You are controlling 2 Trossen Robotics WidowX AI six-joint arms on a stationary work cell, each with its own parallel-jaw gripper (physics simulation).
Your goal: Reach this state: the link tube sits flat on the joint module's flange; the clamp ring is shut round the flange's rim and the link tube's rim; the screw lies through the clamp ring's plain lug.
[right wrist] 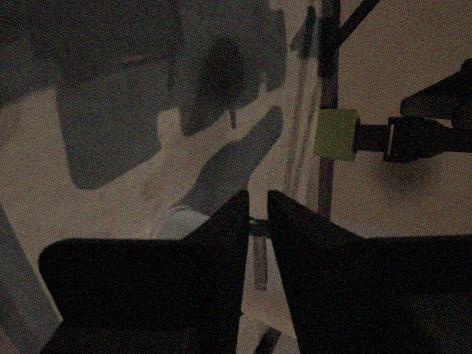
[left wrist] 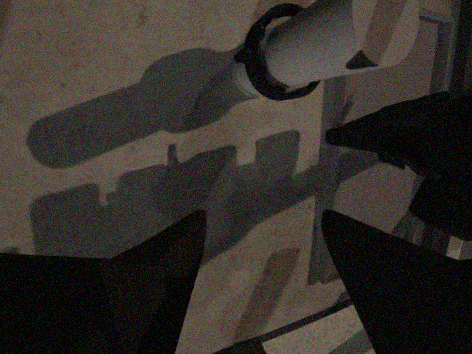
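Seen in the pictures: left gripper, fingertip midpoint: (right wrist: 422, 111) (left wrist: 264, 218); right gripper, fingertip midpoint: (right wrist: 257, 199) (left wrist: 326, 137); left arm's base, origin of the base link: (right wrist: 355, 137).
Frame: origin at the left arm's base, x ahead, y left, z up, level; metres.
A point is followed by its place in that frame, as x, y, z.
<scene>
In the left wrist view the grey-white link tube (left wrist: 312, 45) {0.407, 0.165, 0.051} slants in from the top right. The dark clamp ring (left wrist: 256, 60) {0.396, 0.163, -0.007} encircles its lower end, beside a pale rim (left wrist: 244, 82) {0.411, 0.159, -0.062} that looks like part of the joint module. Whether the ring is fully shut cannot be told. My left gripper (left wrist: 264, 218) {0.398, 0.063, 0.083} is open and empty, below the ring in that view. My right gripper (right wrist: 257, 199) {0.471, 0.127, 0.019} is shut on the screw (right wrist: 260, 265) {0.476, 0.155, 0.027}, whose head is between the fingers and whose shank hangs below. A pale rounded piece (right wrist: 182, 220) {0.440, 0.159, -0.059} shows behind its left finger, mostly hidden.
Dark parts of the right arm reach in from the right of the left wrist view. In the right wrist view a green block (right wrist: 336, 135) {0.050, 0.008, -0.032} with a dark fitting sits by a dark upright bar (right wrist: 327, 192) {-0.071, 0.135, -0.058}. Broad arm shadows fall across the table (left wrist: 90, 40) {0.263, 0.137, -0.077} (right wrist: 35, 150) {0.532, 0.119, -0.078}.
</scene>
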